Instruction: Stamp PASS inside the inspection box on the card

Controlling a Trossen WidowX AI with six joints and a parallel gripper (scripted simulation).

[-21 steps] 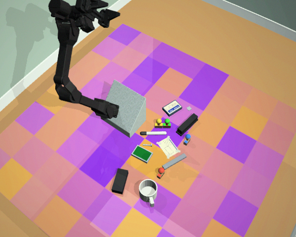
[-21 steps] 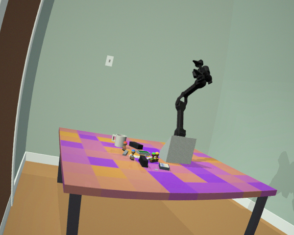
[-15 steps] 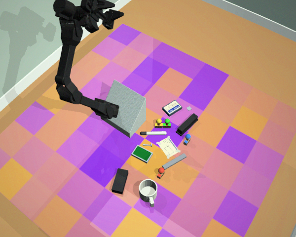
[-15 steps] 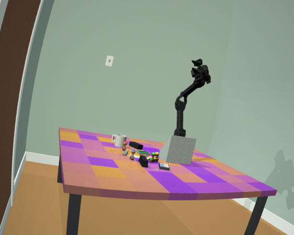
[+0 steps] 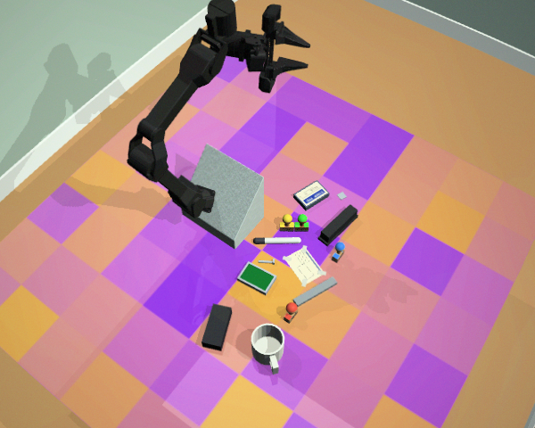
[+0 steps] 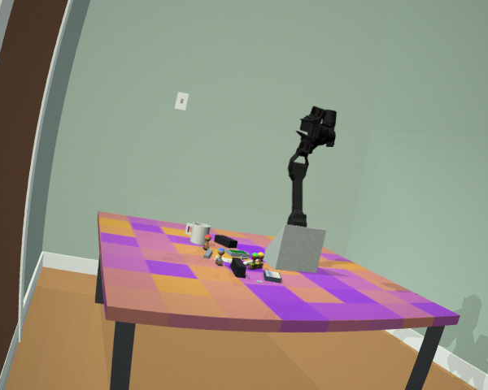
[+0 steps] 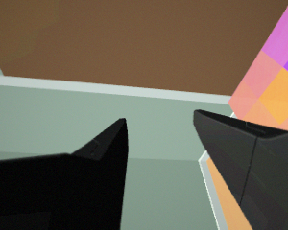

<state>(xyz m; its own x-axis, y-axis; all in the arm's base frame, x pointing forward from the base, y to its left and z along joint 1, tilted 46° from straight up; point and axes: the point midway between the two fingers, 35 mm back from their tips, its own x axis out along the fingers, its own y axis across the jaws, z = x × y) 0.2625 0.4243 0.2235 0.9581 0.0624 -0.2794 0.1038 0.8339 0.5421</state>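
The green-knobbed stamp is 56 cm below my gripper tip, 5 cm to the right of it and 4 cm ahead of it. Also, from my gripper tip: blue-labelled box: 57 cm below, 6 cm to the left, 2 cm ahead; then long black block: 57 cm below, 14 cm ahead; then yellow-knobbed stamp: 56 cm below, 7 cm to the right, 1 cm ahead.
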